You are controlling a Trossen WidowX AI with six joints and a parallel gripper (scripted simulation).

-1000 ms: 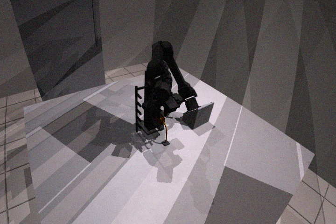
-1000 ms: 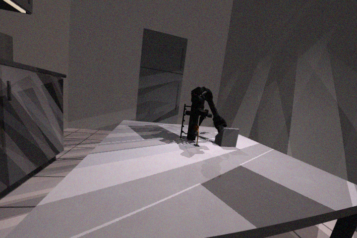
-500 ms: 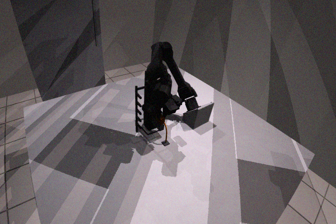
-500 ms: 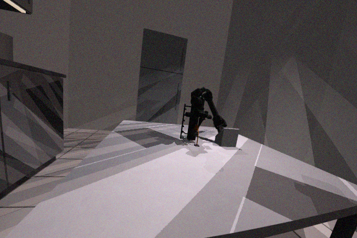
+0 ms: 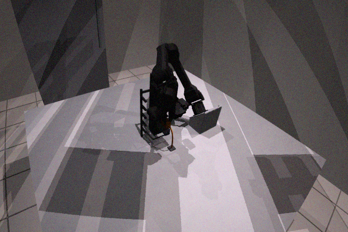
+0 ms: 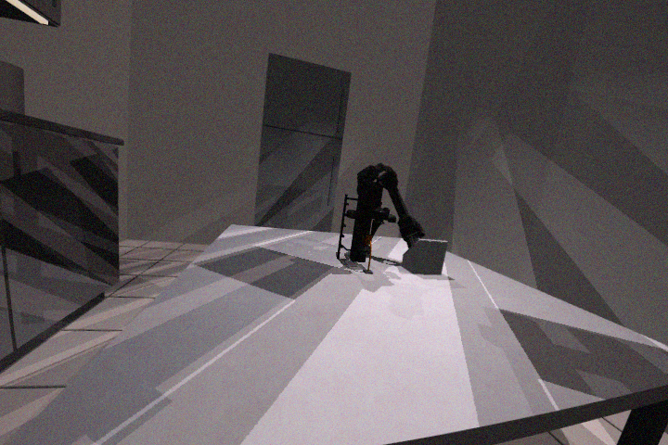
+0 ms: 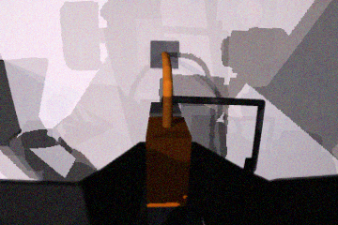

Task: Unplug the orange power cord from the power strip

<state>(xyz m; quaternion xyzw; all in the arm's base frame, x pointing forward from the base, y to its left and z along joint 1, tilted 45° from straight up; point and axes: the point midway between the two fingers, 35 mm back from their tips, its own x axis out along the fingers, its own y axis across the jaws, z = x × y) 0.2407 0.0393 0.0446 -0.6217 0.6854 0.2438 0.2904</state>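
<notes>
The orange plug lies 30 mm to the right of my gripper tip.
</notes>
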